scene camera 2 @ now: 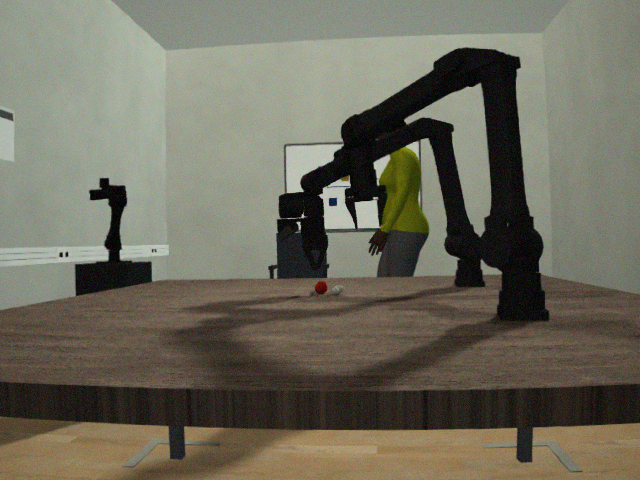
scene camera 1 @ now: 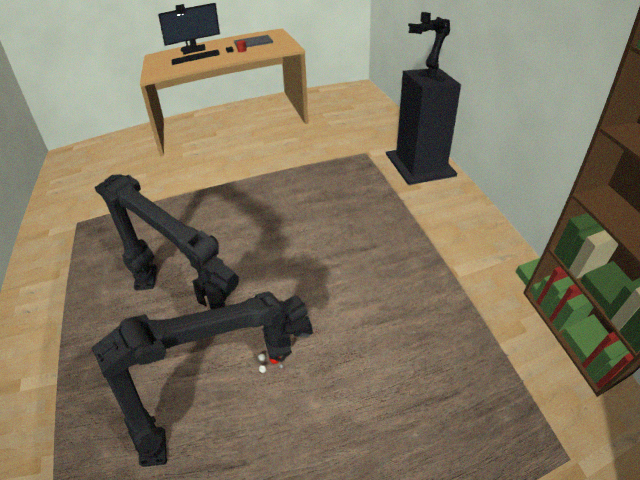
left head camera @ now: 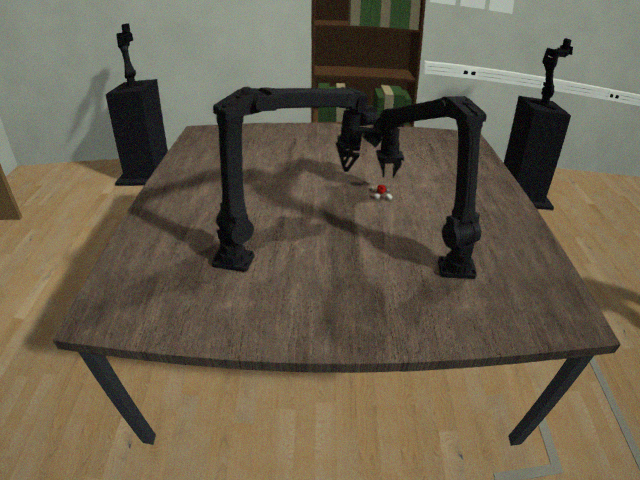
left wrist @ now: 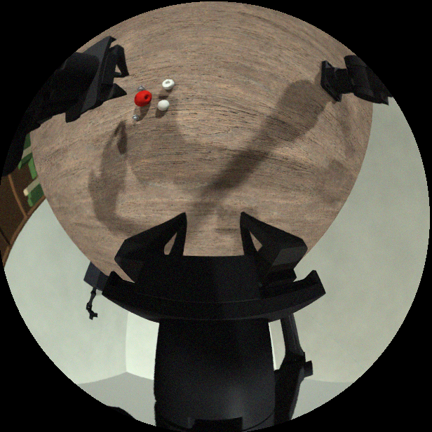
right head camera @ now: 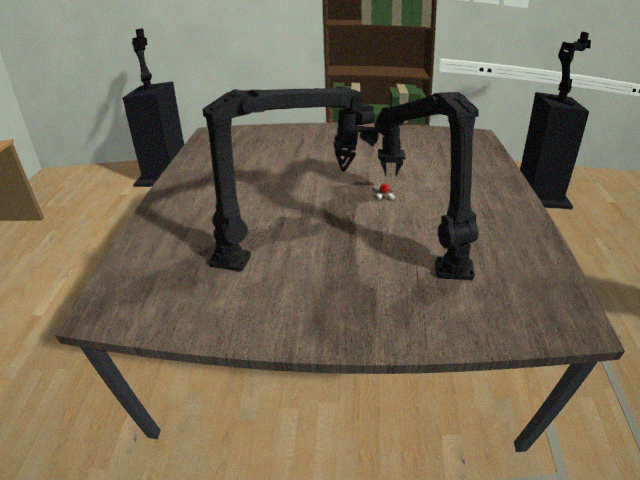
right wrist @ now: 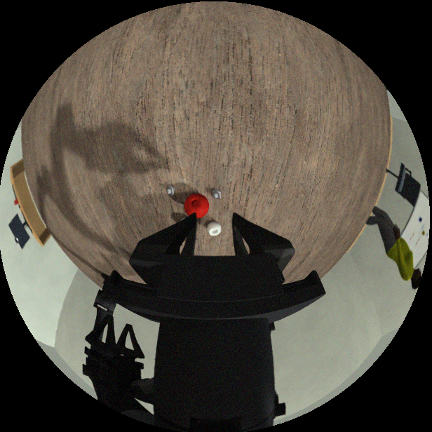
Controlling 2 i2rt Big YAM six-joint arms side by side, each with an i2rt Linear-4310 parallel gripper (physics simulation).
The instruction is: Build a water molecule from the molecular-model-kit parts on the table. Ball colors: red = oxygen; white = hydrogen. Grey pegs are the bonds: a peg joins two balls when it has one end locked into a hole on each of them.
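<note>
A red ball (left head camera: 381,189) (right head camera: 384,188) (scene camera 1: 274,360) (scene camera 2: 321,287) (left wrist: 143,98) (right wrist: 196,205) with a hole sits on the table. Beside it are two white balls: a holed one (left wrist: 168,84) (right wrist: 214,229) and another (left wrist: 163,105), hidden in the right wrist view. Two small grey pegs (left wrist: 135,118) (right wrist: 170,190) (right wrist: 216,194) stand near the red ball. My right gripper (left head camera: 390,174) (right head camera: 391,173) (scene camera 2: 315,266) (left wrist: 124,84) (right wrist: 214,217) is partly open and empty, above the parts. My left gripper (left head camera: 346,168) (scene camera 2: 369,226) (left wrist: 213,216) is open and empty, higher up, left of them in the head views.
The wooden table (left head camera: 330,310) (scene camera 2: 320,361) carries both arms. The forearms come close together above its far half; in the left head view the left wrist is near the right one. A bookshelf (left head camera: 316,46) stands behind the table, with dark pedestals (left head camera: 136,131) (left head camera: 537,147) at either side.
</note>
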